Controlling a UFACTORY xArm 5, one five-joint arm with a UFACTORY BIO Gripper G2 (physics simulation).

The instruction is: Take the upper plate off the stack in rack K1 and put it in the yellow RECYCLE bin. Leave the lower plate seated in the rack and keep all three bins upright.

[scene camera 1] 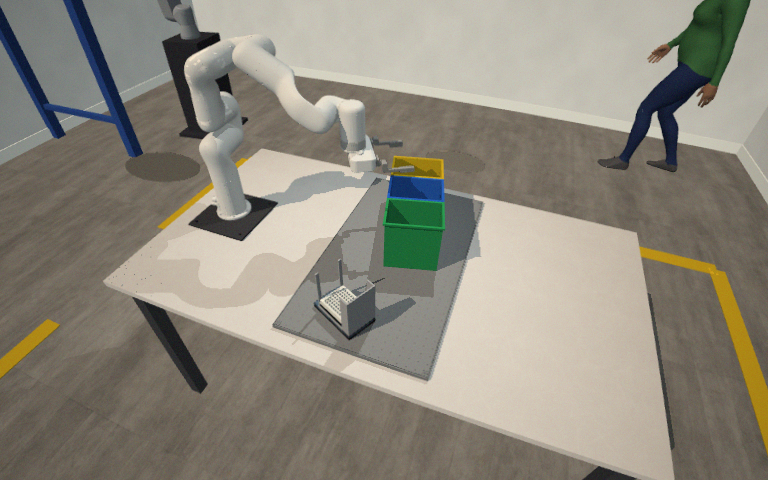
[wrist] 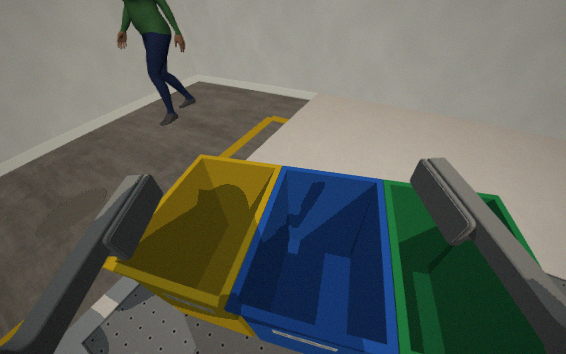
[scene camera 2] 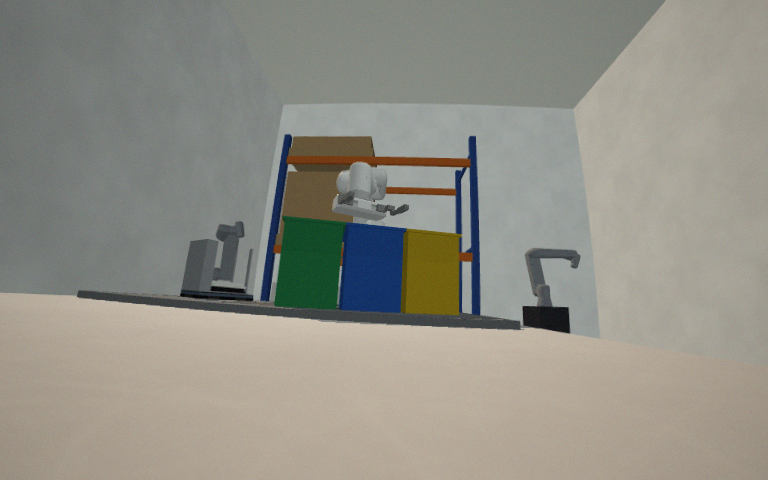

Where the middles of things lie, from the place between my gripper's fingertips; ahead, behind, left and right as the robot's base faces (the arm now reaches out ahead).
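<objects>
From my hand: green bin (scene camera 2: 308, 277), 6 cm ahead, 15 cm to the right, 19 cm below; yellow bin (scene camera 2: 430, 269), 2 cm ahead, 11 cm to the left, 19 cm below; blue bin (scene camera 2: 371, 279), 2 cm to the right, 4 cm ahead, 19 cm below.
</objects>
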